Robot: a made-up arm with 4 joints. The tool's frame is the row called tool.
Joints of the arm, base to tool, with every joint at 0 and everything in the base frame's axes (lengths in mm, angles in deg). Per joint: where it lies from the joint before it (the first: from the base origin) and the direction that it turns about. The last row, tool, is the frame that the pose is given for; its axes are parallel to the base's.
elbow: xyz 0 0 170 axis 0 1 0
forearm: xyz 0 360 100 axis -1 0 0
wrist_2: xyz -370 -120 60 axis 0 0 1
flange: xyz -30 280 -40 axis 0 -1 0
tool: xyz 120 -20 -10
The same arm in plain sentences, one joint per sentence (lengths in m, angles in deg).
The arm has four revolute joints in a row. What follows holds with every joint at zero, and every direction is one of the base frame's.
The first joint sits 0.17 m along +z from the base frame's origin and turns about +y.
The second joint sits 0.36 m along +y and 0.1 m along +z from the first joint and turns about -x.
The third joint sits 0.37 m along -x and 0.12 m along -y and 0.06 m along +z from the second joint and turns about +z.
The fourth joint sits 0.03 m along -x and 0.28 m along +y and 0.04 m along -z from the third joint and turns about -y.
The tool frame, which is the frame that the pose is given for, sits 0.12 m along +x and 0.02 m along -y and 0.01 m along -z from the fourth joint; its axes are parallel to the base frame's.

